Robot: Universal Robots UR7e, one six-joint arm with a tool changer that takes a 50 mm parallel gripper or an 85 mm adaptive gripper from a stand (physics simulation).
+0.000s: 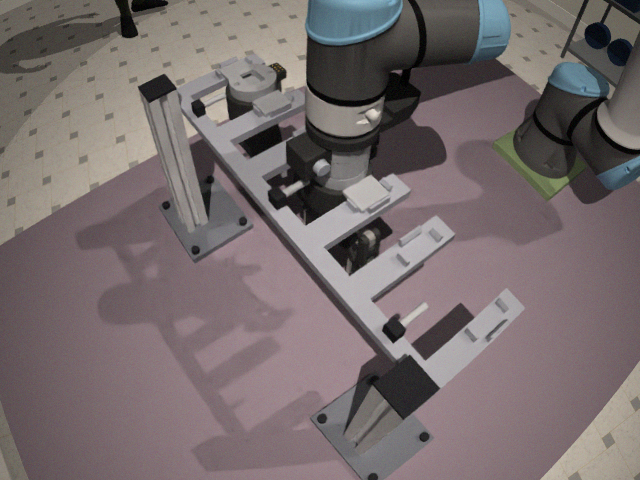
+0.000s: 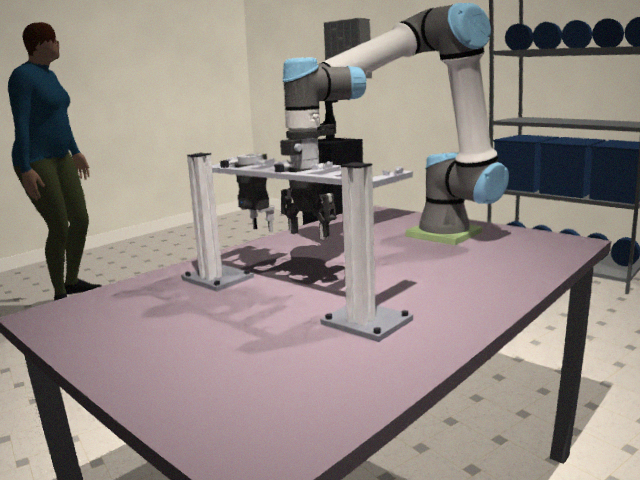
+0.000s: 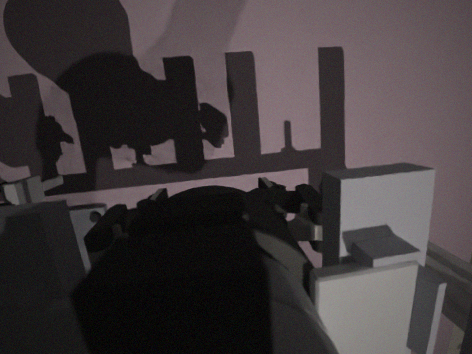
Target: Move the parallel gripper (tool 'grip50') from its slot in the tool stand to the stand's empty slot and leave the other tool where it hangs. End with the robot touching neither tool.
In view: an adaptive gripper (image 1: 324,193), a parallel gripper (image 1: 249,84) and a tool stand (image 1: 373,423).
The adaptive gripper is seen too in image 2 (image 2: 307,196). The parallel gripper shows as well in image 2 (image 2: 252,195). The tool stand also shows in image 3 (image 3: 380,215).
